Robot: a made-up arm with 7 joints. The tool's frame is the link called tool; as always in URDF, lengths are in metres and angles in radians. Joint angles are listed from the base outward.
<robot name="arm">
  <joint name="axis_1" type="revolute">
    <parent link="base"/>
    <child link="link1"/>
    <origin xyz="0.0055 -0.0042 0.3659" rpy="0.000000 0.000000 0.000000"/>
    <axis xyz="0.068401 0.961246 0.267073"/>
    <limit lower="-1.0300" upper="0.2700"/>
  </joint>
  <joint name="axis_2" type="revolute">
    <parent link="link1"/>
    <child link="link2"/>
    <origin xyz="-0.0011 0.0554 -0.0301" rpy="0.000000 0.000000 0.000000"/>
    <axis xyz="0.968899 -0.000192 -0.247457"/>
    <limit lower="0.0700" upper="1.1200"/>
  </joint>
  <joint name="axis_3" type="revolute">
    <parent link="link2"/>
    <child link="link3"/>
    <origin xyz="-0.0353 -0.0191 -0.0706" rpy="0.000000 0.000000 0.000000"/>
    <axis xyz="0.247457 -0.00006 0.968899"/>
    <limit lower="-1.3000" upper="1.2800"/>
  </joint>
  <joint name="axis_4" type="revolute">
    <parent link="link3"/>
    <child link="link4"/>
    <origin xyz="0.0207 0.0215 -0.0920" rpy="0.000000 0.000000 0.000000"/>
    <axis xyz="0.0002 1 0.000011"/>
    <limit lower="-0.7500" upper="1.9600"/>
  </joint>
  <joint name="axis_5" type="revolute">
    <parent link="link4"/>
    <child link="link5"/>
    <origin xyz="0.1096 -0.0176 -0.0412" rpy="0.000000 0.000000 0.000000"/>
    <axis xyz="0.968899 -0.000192 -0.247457"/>
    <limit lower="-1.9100" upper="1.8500"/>
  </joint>
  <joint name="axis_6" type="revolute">
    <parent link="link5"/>
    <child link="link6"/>
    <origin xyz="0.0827 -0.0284 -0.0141" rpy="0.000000 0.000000 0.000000"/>
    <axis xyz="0.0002 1 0.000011"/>
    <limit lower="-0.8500" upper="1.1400"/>
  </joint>
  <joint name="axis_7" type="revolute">
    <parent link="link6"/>
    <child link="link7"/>
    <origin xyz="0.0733 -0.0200 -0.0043" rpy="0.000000 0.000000 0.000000"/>
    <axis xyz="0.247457 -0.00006 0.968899"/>
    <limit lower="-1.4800" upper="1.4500"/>
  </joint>
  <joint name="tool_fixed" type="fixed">
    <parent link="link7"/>
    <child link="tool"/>
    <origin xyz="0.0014 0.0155 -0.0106" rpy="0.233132 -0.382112 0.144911"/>
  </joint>
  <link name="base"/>
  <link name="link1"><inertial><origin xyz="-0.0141 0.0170 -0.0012"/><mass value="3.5"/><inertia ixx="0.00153" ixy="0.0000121" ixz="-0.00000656" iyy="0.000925" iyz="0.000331" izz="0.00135"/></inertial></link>
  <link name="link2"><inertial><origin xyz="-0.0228 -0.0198 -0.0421"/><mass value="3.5"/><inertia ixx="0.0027" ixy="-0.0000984" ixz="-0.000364" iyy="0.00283" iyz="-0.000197" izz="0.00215"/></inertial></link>
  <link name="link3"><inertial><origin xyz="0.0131 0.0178 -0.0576"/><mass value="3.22"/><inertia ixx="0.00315" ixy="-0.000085" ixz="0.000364" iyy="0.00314" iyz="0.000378" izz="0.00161"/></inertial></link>
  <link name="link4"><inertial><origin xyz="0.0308 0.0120 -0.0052"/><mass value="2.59"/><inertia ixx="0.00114" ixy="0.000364" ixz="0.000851" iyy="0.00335" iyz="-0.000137" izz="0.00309"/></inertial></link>
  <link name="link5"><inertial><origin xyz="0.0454 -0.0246 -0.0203"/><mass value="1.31"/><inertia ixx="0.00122" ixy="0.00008" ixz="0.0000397" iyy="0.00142" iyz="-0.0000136" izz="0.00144"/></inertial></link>
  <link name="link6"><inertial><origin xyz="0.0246 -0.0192 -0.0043"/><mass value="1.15"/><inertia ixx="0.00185" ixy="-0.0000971" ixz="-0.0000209" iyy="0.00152" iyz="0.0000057" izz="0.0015"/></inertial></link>
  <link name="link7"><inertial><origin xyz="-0.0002 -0.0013 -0.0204"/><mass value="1.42"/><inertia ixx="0.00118" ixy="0" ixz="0.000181" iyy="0.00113" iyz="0" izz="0.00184"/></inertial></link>
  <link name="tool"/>
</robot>
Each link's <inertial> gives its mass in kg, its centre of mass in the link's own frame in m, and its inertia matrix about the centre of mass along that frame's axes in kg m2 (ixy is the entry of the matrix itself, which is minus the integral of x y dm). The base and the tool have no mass. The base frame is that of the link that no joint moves.
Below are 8 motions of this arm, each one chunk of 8 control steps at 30 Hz.
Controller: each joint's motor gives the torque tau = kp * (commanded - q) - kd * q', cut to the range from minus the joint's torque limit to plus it. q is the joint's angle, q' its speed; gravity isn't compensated. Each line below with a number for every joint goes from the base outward.
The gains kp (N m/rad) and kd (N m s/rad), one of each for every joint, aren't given. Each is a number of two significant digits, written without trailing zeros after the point. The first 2 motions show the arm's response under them.
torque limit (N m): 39 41 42 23 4.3 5.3 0.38
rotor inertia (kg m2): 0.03 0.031 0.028 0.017 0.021 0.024 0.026
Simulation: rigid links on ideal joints. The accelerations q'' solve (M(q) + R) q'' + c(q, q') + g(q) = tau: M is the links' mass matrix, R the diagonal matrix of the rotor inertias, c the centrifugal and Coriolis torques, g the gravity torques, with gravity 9.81 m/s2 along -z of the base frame. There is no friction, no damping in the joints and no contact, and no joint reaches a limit. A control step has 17 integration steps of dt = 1/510 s. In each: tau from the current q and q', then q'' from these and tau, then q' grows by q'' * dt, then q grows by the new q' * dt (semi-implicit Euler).
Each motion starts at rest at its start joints. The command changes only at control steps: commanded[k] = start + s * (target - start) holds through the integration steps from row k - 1 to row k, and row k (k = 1, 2, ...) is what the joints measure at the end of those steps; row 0 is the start. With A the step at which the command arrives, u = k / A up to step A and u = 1 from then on. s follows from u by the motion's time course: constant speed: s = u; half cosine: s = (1 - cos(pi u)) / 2; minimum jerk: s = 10 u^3 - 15 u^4 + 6 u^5; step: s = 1 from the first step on.
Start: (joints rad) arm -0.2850 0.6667 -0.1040 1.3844 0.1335 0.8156 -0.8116
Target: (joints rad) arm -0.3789 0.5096 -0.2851 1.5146 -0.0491 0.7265 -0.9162
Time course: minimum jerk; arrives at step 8
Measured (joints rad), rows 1 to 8:
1: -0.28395 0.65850 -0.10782 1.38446 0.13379 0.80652 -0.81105
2: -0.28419 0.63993 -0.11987 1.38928 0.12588 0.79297 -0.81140
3: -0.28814 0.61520 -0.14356 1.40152 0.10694 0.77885 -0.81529
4: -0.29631 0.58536 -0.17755 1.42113 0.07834 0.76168 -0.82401
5: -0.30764 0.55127 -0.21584 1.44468 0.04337 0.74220 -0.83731
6: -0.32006 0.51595 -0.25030 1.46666 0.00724 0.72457 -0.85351
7: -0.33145 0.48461 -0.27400 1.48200 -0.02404 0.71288 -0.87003
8: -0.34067 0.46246 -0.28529 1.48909 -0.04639 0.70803 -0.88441
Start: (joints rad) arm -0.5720 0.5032 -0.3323 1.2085 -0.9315 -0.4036 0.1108
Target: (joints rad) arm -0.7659 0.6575 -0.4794 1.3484 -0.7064 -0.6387 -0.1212
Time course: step
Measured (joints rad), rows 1 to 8:
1: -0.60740 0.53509 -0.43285 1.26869 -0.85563 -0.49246 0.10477
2: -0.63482 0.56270 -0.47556 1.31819 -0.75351 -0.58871 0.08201
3: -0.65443 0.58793 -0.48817 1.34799 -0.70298 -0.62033 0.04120
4: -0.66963 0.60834 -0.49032 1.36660 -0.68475 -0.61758 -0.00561
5: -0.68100 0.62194 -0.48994 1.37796 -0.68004 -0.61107 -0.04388
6: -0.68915 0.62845 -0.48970 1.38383 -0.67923 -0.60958 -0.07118
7: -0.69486 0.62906 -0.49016 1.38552 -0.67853 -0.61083 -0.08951
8: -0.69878 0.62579 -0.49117 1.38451 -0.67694 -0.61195 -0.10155
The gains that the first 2 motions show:
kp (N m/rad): 270 220 290 94 33 43 9.3
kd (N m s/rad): 27 12 11 6.2 2 1.3 1
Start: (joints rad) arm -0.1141 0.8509 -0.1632 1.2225 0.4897 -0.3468 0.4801
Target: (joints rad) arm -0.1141 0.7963 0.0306 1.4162 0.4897 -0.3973 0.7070
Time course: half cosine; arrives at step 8
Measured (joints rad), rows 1 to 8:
1: -0.11548 0.83984 -0.16187 1.22592 0.49073 -0.34285 0.48136
2: -0.11628 0.81599 -0.15251 1.23351 0.48946 -0.34644 0.48601
3: -0.11685 0.78839 -0.13219 1.24782 0.48583 -0.36022 0.49682
4: -0.11776 0.76344 -0.10260 1.26946 0.48183 -0.37631 0.51510
5: -0.11890 0.74483 -0.06813 1.29722 0.47908 -0.38895 0.54089
6: -0.11966 0.73360 -0.03444 1.32810 0.47834 -0.39641 0.57223
7: -0.11943 0.72878 -0.00724 1.35788 0.47962 -0.39911 0.60487
8: -0.11796 0.72844 0.00887 1.38198 0.48243 -0.39796 0.63413

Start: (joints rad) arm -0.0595 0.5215 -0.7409 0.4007 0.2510 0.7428 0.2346
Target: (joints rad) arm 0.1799 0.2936 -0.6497 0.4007 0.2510 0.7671 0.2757
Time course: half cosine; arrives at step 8
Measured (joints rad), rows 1 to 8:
1: -0.05954 0.51530 -0.74065 0.41288 0.25636 0.73862 0.23478
2: -0.05242 0.50312 -0.73448 0.42548 0.26448 0.73820 0.23570
3: -0.03682 0.48329 -0.72132 0.43496 0.27169 0.74343 0.23810
4: -0.01318 0.45483 -0.70425 0.44144 0.27739 0.75021 0.24219
5: 0.01700 0.41921 -0.68717 0.44519 0.28040 0.75561 0.24760
6: 0.05080 0.38027 -0.67337 0.44668 0.27972 0.75888 0.25349
7: 0.08413 0.34359 -0.66494 0.44649 0.27534 0.76030 0.25891
8: 0.11232 0.31524 -0.66269 0.44512 0.26841 0.76022 0.26301

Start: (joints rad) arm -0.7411 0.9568 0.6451 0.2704 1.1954 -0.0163 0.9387
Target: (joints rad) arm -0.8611 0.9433 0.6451 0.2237 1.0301 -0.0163 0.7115
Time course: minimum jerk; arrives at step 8
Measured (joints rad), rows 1 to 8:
1: -0.73552 0.94371 0.64684 0.27381 1.19576 -0.01535 0.93914
2: -0.72827 0.92145 0.64390 0.29236 1.19097 -0.01391 0.93673
3: -0.72420 0.89747 0.63921 0.31711 1.17692 -0.01325 0.92605
4: -0.72558 0.87612 0.63528 0.33880 1.15341 -0.01242 0.90467
5: -0.73280 0.86022 0.63264 0.35197 1.12372 -0.01120 0.87310
6: -0.74440 0.85106 0.63105 0.35491 1.09324 -0.01052 0.83576
7: -0.75768 0.84852 0.63026 0.34902 1.06768 -0.01126 0.79913
8: -0.77004 0.85126 0.63043 0.33777 1.05056 -0.01312 0.76883

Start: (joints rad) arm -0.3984 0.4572 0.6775 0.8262 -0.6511 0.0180 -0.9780
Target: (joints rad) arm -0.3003 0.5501 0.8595 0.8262 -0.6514 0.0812 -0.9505
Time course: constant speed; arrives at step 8
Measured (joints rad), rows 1 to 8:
1: -0.39607 0.44957 0.68702 0.83471 -0.64633 0.02403 -0.97765
2: -0.38725 0.43871 0.70142 0.85375 -0.63573 0.04079 -0.97624
3: -0.37383 0.43072 0.71966 0.87674 -0.62280 0.06135 -0.97375
4: -0.35799 0.42786 0.74081 0.89808 -0.61132 0.07823 -0.97040
5: -0.34167 0.43059 0.76382 0.91426 -0.60336 0.08962 -0.96652
6: -0.32622 0.43826 0.78776 0.92398 -0.59939 0.09697 -0.96242
7: -0.31237 0.44959 0.81193 0.92766 -0.59883 0.10220 -0.95834
8: -0.30020 0.46311 0.83589 0.92674 -0.60059 0.10673 -0.95443

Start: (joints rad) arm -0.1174 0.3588 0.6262 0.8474 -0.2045 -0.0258 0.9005
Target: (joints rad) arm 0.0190 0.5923 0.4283 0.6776 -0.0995 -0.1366 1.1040
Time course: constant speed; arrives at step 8
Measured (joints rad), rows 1 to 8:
1: -0.11379 0.36169 0.60889 0.85187 -0.19611 -0.02951 0.90383
2: -0.10553 0.36480 0.58143 0.85591 -0.17727 -0.03275 0.91217
3: -0.09358 0.37212 0.55206 0.85590 -0.15555 -0.03756 0.92512
4: -0.07900 0.38651 0.52415 0.85037 -0.13521 -0.04625 0.94186
5: -0.06287 0.40851 0.49842 0.83888 -0.11778 -0.05882 0.96154
6: -0.04619 0.43676 0.47440 0.82201 -0.10327 -0.07401 0.98342
7: -0.02969 0.46885 0.45115 0.80096 -0.09098 -0.09042 1.00688
8: -0.01370 0.50227 0.42782 0.77717 -0.07999 -0.10708 1.03136

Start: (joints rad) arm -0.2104 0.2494 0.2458 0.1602 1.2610 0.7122 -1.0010
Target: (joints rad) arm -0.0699 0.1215 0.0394 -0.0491 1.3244 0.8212 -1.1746
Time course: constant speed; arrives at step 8
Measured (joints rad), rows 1 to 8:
1: -0.20461 0.24450 0.23352 0.16499 1.26796 0.71905 -1.00295
2: -0.19106 0.22915 0.21044 0.17060 1.27256 0.73291 -1.00946
3: -0.17337 0.20776 0.18213 0.17132 1.27256 0.74788 -1.02126
4: -0.15434 0.18519 0.15237 0.16532 1.27078 0.76088 -1.03731
5: -0.13555 0.16458 0.12344 0.15219 1.27033 0.77278 -1.05616
6: -0.11771 0.14718 0.09625 0.13274 1.27303 0.78511 -1.07650
7: -0.10088 0.13278 0.07075 0.10862 1.27917 0.79839 -1.09742
8: -0.08481 0.12032 0.04636 0.08168 1.28794 0.81237 -1.11845

